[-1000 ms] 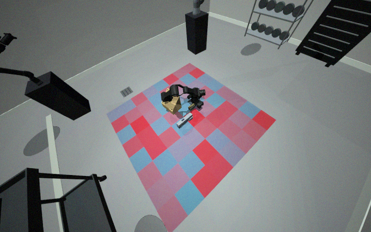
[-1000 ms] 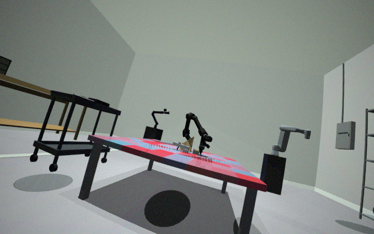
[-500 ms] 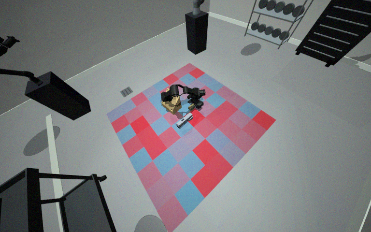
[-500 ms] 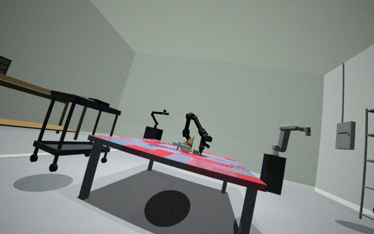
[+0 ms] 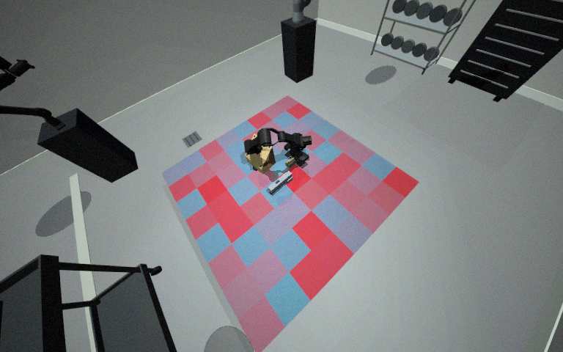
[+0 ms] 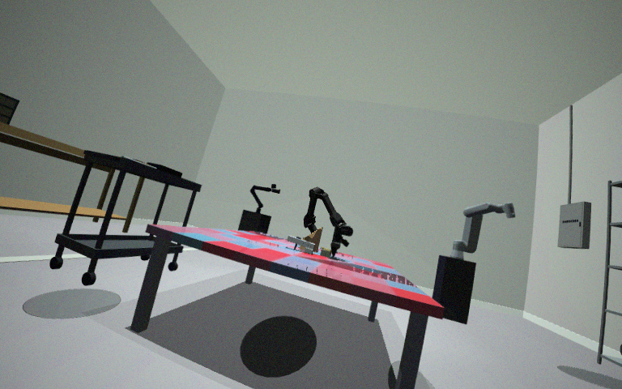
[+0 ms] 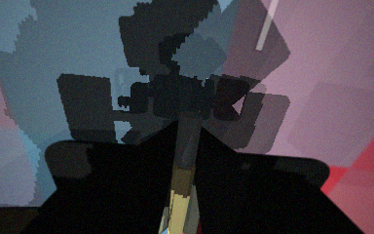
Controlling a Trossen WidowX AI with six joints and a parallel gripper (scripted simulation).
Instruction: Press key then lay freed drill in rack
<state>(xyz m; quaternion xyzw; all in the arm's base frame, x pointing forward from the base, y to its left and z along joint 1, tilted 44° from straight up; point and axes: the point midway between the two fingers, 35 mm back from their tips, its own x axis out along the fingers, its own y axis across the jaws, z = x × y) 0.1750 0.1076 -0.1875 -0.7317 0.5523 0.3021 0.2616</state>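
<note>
Now: the drill 40 mm to the right of my gripper tip and 40 mm above it. Also, from my gripper tip: rack 50 mm to the right, 10 mm ahead, 10 mm above.
</note>
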